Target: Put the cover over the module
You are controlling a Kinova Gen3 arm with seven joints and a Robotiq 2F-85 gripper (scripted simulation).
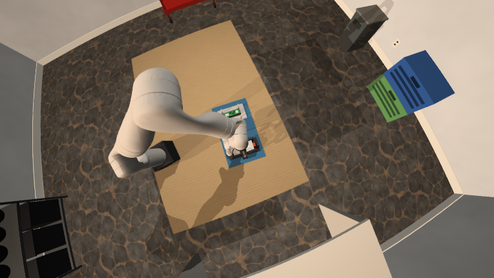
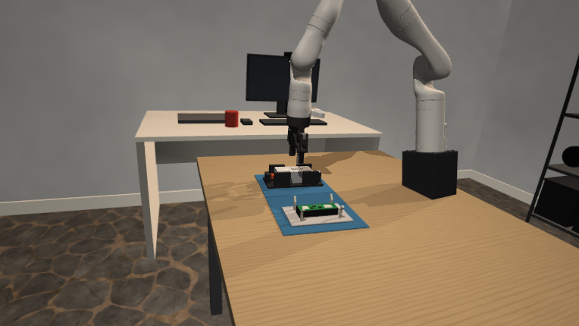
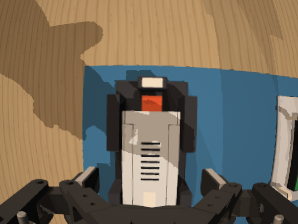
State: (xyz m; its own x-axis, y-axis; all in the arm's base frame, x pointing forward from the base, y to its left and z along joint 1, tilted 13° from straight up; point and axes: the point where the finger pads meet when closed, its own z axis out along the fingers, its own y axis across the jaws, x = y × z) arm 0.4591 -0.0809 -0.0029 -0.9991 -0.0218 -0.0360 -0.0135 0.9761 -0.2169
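My gripper is now 60 mm above the cover.
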